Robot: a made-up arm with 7 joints. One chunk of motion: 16 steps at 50 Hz.
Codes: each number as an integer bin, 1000 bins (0 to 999) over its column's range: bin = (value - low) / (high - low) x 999, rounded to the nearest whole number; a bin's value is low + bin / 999 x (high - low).
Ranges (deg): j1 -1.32..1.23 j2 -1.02..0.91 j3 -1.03..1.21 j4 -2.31..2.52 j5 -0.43..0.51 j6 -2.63..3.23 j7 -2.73..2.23
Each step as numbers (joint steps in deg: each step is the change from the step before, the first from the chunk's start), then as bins.
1 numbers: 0.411 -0.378 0.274 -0.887 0.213 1.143 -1.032
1 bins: 678 332 582 294 683 643 342
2 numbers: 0.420 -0.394 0.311 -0.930 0.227 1.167 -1.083
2 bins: 682 324 598 285 698 647 332
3 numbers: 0.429 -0.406 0.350 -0.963 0.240 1.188 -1.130
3 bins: 685 318 615 279 712 651 322
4 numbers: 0.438 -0.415 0.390 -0.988 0.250 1.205 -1.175
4 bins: 689 313 633 273 723 654 313
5 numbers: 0.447 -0.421 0.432 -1.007 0.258 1.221 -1.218
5 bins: 692 310 652 270 731 657 305
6 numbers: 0.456 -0.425 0.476 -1.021 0.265 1.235 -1.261
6 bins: 696 308 672 267 739 659 296
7 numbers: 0.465 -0.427 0.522 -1.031 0.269 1.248 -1.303
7 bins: 699 307 692 265 743 661 287
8 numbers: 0.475 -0.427 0.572 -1.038 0.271 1.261 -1.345
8 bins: 703 307 714 263 745 663 279
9 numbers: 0.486 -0.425 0.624 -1.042 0.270 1.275 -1.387
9 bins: 708 308 738 262 744 666 270
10 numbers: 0.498 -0.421 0.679 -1.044 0.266 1.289 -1.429
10 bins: 712 310 762 262 740 668 262
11 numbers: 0.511 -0.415 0.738 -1.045 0.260 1.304 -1.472
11 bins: 717 313 788 262 733 671 253
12 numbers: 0.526 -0.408 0.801 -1.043 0.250 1.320 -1.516
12 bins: 723 317 817 262 723 673 245
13 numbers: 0.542 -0.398 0.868 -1.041 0.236 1.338 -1.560
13 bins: 729 322 846 262 708 676 236
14 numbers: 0.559 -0.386 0.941 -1.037 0.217 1.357 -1.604
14 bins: 736 328 879 263 688 680 227
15 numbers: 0.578 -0.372 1.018 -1.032 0.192 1.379 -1.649
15 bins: 744 335 913 264 661 683 218
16 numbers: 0.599 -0.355 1.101 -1.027 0.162 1.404 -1.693
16 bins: 752 344 950 265 629 688 209
